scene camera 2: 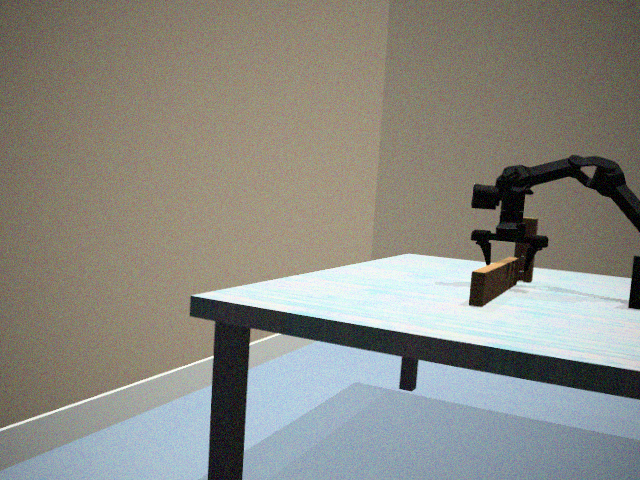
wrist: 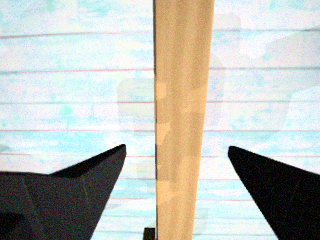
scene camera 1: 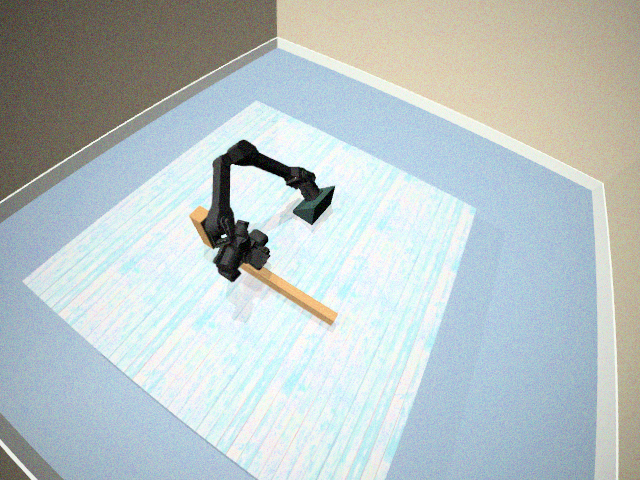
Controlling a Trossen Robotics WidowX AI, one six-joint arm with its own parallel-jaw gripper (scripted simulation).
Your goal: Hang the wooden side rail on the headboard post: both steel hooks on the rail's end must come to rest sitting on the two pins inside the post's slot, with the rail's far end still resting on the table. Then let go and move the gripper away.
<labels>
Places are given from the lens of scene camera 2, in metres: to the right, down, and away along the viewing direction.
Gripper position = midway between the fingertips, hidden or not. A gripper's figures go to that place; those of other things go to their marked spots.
my gripper [scene camera 2: 506, 271]: 0.48, 0.08, 1.56
wooden side rail [scene camera 2: 488, 283]: 0.35, 0.09, 1.28
headboard post [scene camera 2: 520, 251]: 0.56, 0.03, 1.70
The marked spots on the headboard post and the wooden side rail are 0.47 m apart.
</labels>
